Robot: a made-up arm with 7 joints.
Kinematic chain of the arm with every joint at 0, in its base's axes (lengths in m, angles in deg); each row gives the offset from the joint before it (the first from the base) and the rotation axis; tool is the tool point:
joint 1: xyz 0 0 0.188 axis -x
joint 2: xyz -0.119 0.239 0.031 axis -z
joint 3: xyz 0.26 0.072 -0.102 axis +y
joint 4: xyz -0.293 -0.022 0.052 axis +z
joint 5: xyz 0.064 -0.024 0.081 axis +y
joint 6: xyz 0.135 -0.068 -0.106 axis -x
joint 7: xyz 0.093 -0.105 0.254 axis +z
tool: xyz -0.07 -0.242 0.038
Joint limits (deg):
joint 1: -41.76..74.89
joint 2: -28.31..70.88
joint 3: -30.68..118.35
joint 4: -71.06..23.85
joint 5: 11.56..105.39
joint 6: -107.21..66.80
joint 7: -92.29..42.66
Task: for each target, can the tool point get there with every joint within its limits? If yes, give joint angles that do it. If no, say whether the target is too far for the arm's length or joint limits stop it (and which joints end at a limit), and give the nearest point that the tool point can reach.
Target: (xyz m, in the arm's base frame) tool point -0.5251 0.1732 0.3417
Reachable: yes | joints 63.53 62.37 64.14 -0.09 92.72 -39.85 3.89
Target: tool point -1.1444 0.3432 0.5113
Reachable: no: joint limits stop it (at a limit: joint 1, joint 4, joint 5) | nearest point -0.7495 0.2929 0.4333 | short by 0.406 m
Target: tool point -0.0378 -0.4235 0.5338
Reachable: yes | joints -29.87 17.27 89.64 -21.39 69.93 -57.28 -11.12
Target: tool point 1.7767 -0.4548 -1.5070
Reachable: no: too far | nearest point 0.4474 -0.0658 -0.4731 | short by 1.728 m
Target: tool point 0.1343 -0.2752 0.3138
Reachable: yes | joints 1.27 39.72 55.56 -7.45 33.67 27.44 -12.81
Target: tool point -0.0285 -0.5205 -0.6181
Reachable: no: joint limits stop it (at a limit: joint 1, joint 2, joint 3, joint 4, joint 7) | nearest point -0.0351 -0.4831 -0.5781 | short by 0.055 m
